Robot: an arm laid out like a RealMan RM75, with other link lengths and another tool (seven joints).
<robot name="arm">
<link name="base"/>
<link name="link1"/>
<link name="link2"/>
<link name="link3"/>
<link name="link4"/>
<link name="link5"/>
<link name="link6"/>
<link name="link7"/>
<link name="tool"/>
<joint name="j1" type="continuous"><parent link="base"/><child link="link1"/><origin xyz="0.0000 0.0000 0.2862" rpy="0.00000 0.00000 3.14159"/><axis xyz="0 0 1"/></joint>
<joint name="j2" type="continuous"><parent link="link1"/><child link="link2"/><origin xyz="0.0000 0.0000 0.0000" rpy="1.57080 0.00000 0.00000"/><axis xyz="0 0 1"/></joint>
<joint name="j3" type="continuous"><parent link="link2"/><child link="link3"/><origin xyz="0.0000 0.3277 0.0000" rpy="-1.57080 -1.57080 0.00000"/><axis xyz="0 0 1"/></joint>
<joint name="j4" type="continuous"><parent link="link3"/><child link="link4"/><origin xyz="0.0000 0.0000 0.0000" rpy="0.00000 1.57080 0.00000"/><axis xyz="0 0 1"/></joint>
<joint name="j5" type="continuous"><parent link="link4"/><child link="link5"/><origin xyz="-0.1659 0.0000 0.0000" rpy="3.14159 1.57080 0.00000"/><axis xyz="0 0 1"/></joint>
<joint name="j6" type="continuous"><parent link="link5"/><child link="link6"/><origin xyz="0.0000 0.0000 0.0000" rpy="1.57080 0.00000 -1.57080"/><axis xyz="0 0 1"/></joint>
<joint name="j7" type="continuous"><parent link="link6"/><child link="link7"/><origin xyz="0.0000 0.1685 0.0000" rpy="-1.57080 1.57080 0.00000"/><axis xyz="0 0 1"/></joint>
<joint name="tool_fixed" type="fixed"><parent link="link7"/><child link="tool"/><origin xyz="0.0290 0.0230 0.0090" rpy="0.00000 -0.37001 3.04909"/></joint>
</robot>
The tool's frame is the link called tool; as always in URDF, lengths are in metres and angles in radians. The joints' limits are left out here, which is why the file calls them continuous.
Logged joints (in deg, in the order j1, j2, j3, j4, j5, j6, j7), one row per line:
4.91 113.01 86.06 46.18 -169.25 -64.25 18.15
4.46 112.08 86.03 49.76 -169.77 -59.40 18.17
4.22 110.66 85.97 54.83 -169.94 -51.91 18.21
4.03 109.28 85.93 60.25 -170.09 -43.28 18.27
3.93 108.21 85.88 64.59 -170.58 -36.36 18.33
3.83 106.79 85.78 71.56 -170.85 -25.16 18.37
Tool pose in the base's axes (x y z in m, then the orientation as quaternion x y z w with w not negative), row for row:
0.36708 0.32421 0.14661 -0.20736 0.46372 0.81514 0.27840
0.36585 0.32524 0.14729 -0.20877 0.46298 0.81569 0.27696
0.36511 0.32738 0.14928 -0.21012 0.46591 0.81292 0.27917
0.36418 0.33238 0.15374 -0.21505 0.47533 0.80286 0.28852
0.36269 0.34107 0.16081 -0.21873 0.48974 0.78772 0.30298
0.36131 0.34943 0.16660 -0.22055 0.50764 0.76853 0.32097
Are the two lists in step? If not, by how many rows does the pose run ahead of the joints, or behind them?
The pose runs 2 rows behind the joints: the pose in row i belongs to the joints in row i - 2.
